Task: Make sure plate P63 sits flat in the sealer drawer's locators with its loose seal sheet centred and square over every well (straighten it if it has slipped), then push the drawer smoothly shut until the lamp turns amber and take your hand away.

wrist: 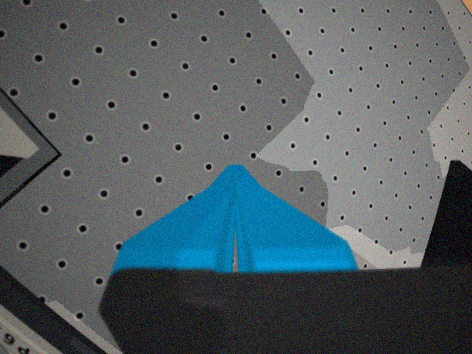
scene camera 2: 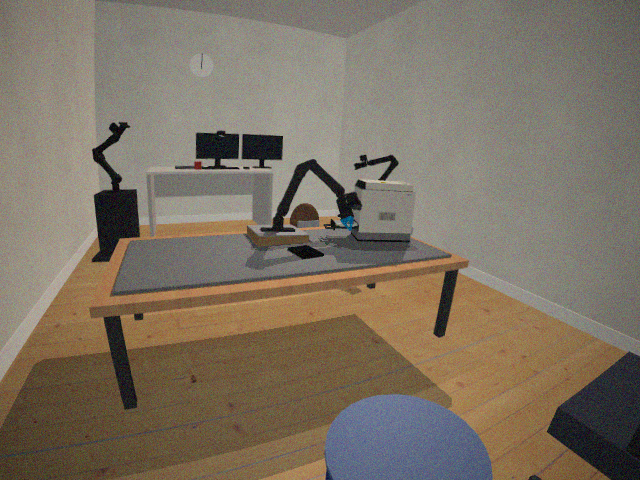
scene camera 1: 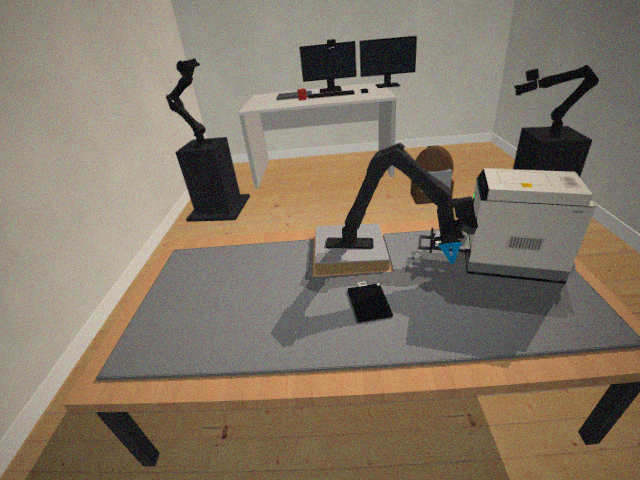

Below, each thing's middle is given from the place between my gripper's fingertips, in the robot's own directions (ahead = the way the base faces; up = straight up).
Now: the black pad (scene camera 1: 371,302) 300 mm to the right of my hand, 120 mm ahead of it and 70 mm below it.
